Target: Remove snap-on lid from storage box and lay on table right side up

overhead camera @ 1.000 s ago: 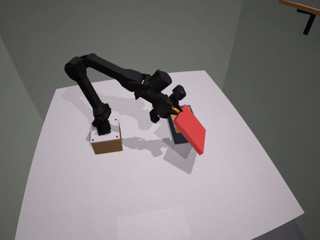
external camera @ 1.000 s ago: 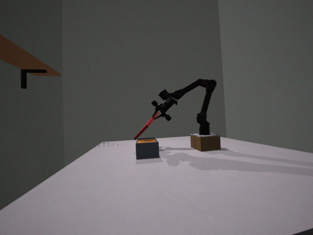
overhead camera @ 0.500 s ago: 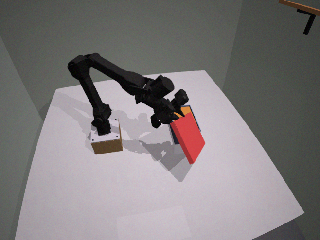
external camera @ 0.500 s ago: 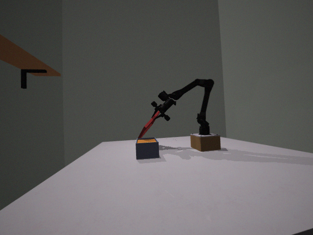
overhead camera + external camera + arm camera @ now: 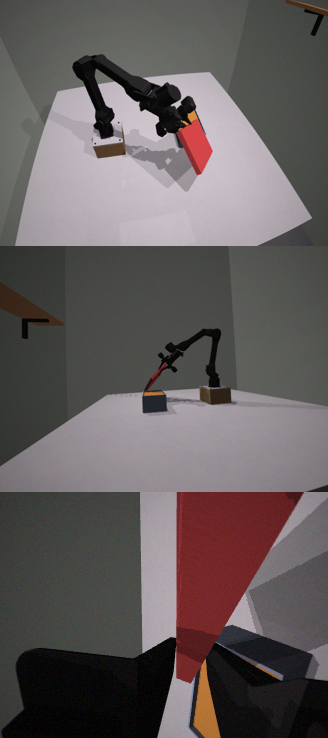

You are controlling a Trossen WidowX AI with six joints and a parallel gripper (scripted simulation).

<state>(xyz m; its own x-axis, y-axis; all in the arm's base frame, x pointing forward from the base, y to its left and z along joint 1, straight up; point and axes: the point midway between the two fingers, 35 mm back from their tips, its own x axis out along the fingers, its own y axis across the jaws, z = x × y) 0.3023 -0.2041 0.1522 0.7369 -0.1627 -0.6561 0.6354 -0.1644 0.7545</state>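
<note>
My gripper tip is now 20 mm short of the red lid, 60 mm to the left of it and 50 mm above it. The rest, counted from my gripper tip: blue storage box 90 mm ahead, 150 mm to the left, 180 mm below.
</note>
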